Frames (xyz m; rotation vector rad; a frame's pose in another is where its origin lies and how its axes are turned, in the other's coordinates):
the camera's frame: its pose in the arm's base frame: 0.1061 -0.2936 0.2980 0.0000 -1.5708 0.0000
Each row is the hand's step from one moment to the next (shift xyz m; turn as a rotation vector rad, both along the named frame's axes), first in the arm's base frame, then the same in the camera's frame.
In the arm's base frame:
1: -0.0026 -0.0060 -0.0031 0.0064 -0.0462 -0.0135
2: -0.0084 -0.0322 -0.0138 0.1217 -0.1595 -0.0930
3: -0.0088 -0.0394 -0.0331 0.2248 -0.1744 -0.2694
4: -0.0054 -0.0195 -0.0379 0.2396 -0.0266 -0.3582
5: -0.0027 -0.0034 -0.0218 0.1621 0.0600 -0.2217
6: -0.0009 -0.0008 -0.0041 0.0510 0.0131 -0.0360
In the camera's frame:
1: -0.0031 -0.0060 0.0026 -0.0135 -0.0462 -0.0064
2: -0.0138 -0.0322 0.0084 -0.0930 -0.1595 -0.1217
3: -0.0331 -0.0394 0.0088 -0.2694 -0.1744 -0.2248
4: -0.0379 -0.0195 0.0054 -0.3582 -0.0266 -0.2396
5: -0.0218 -0.0034 0.0027 -0.2217 0.0600 -0.1621
6: -0.0041 -0.0008 0.0009 -0.0360 0.0131 -0.0510

